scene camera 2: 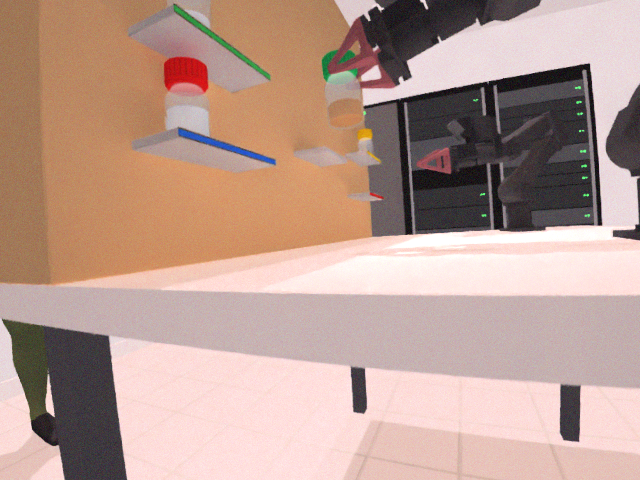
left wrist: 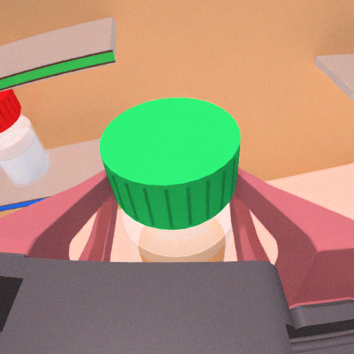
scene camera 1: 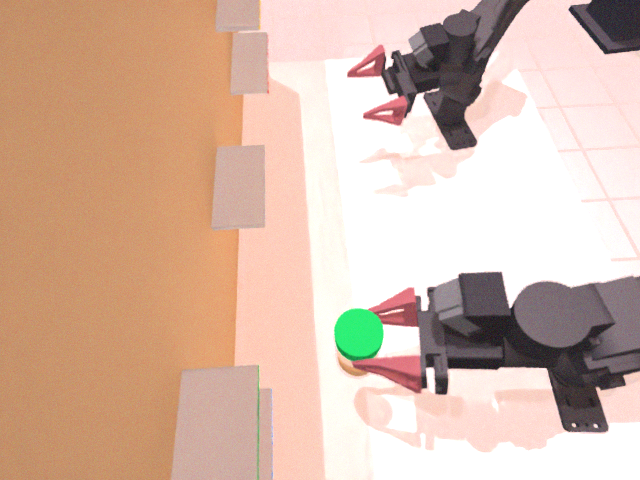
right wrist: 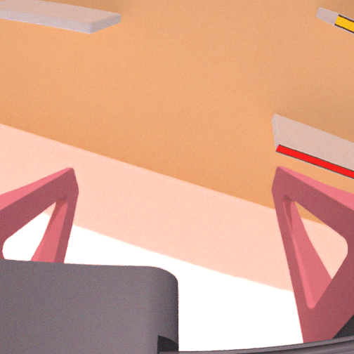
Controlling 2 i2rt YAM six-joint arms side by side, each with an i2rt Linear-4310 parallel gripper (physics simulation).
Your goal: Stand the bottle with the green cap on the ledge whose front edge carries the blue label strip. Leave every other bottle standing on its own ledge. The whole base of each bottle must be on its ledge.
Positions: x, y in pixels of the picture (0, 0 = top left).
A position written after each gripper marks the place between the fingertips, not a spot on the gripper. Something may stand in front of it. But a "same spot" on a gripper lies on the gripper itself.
The left gripper shows in scene camera 2, in the left wrist view point(173, 177) and in scene camera 1; in the right wrist view it is out of frame. The right gripper shows in scene camera 2, in scene camera 1 and in the right wrist view point(174, 177); in the left wrist view it is out of frame. A green-capped bottle shows in scene camera 2 point(344, 105), in the left wrist view point(172, 163) and in scene camera 1 point(358, 332); in the right wrist view it is out of frame. One and the same spot on the right gripper: point(scene camera 2: 444, 162) is point(scene camera 1: 395, 114). The same spot on the left gripper: point(scene camera 2: 363, 30) is point(scene camera 1: 421, 384).
